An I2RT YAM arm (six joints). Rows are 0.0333 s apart.
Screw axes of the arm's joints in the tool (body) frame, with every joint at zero. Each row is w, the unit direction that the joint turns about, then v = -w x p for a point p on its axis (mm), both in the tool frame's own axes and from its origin. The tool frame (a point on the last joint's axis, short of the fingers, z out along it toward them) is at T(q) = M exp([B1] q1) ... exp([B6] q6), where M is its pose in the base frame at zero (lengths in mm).
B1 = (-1, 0, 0, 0, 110.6, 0)
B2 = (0, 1, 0, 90.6, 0, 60)
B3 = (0, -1, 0, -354.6, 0, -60)
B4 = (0, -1, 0, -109.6, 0, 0)
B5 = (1, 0, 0, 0, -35.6, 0)
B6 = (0, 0, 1, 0, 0, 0)
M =
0 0 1 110.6
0 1 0 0
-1 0 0 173.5
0 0 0 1
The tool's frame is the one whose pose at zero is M.
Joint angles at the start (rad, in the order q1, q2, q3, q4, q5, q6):
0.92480 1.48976 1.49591 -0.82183 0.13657 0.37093
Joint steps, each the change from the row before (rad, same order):
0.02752 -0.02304 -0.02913 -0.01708 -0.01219 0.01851
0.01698 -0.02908 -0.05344 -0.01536 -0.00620 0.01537
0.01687 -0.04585 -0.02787 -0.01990 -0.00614 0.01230
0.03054 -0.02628 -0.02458 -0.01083 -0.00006 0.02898
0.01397 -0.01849 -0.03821 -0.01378 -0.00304 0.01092
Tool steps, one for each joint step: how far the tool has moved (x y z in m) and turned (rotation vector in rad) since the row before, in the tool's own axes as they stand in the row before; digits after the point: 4 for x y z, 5 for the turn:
0.0106 0.0051 -0.0036 -0.02107 0.03032 -0.00459
0.0146 -0.0001 0.0003 -0.00130 0.04161 -0.00220
0.0094 0.0002 -0.0107 -0.01532 0.00713 -0.00083
0.0096 0.0046 -0.0046 -0.01493 0.01396 0.00447
0.0110 -0.0006 0.0018 0.00351 0.03395 -0.00371

